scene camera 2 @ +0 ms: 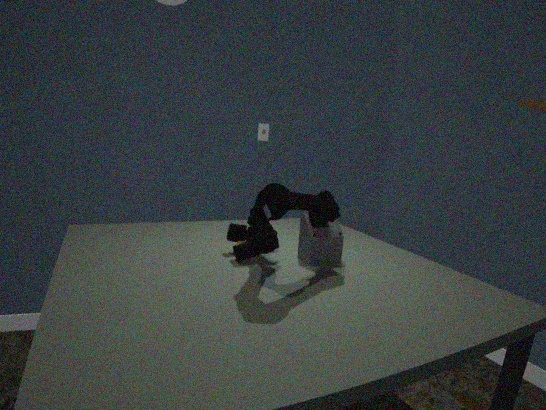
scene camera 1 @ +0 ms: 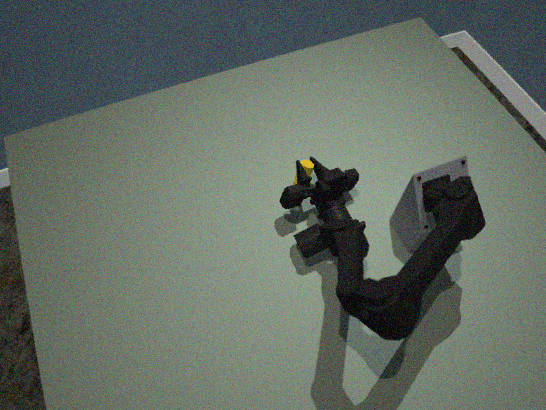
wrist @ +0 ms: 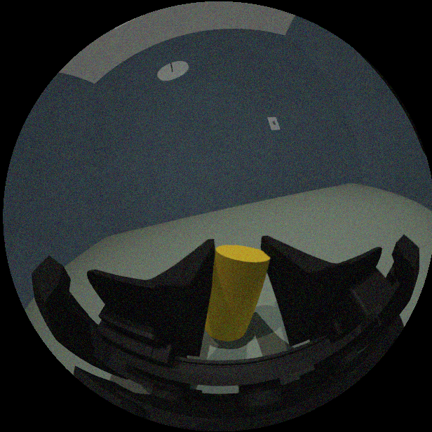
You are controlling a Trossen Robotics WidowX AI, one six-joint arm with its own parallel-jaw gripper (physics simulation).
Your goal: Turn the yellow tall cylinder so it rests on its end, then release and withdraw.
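The yellow tall cylinder (scene camera 1: 306,166) (wrist: 236,295) stands close to upright between the fingers, its flat top end facing up and its body slightly slanted in the wrist view. A small bit of the cylinder (scene camera 2: 241,243) shows in scene camera 2, mostly hidden by the gripper. My gripper (scene camera 1: 305,162) (wrist: 237,243) is shut on the yellow cylinder, with a finger on either side of it, low over the table. Whether the cylinder's lower end touches the table cannot be told for sure; a dark shadow lies right at its foot in the wrist view.
The pale table top (scene camera 1: 150,250) (scene camera 2: 150,340) lies under the arm. The arm's grey base block (scene camera 1: 407,215) (scene camera 2: 320,247) stands to the right of the gripper. The arm's shadows fall on the table. A blue wall with a white outlet (scene camera 2: 263,132) (wrist: 273,123) rises behind the table.
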